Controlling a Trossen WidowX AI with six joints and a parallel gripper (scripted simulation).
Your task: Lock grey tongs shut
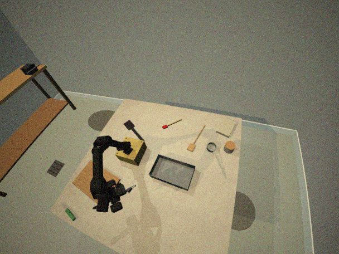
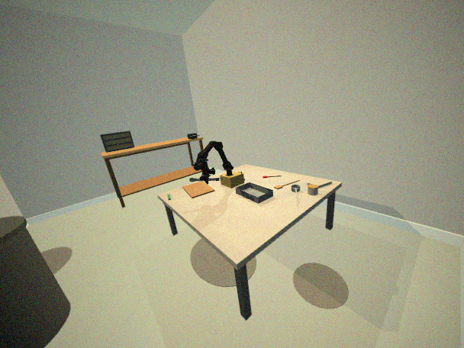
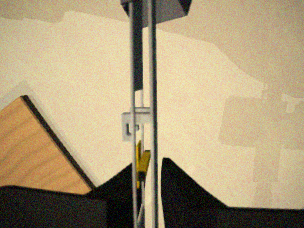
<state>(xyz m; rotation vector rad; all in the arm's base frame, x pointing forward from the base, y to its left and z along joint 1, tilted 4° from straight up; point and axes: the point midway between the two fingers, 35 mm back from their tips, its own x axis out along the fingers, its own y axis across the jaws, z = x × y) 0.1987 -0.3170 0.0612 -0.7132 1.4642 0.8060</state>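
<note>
Now: gripper tip 4 cm below the yellow slider, 2 cm to the right of it and 1 cm short of it. From my gripper tip the other things lie so: wooden board: 33 cm behind, 15 cm below, 1 cm to the right; green-handled tool: 37 cm behind, 31 cm to the right, 15 cm below; roasting tin: 35 cm to the left, 18 cm ahead, 13 cm below.
</note>
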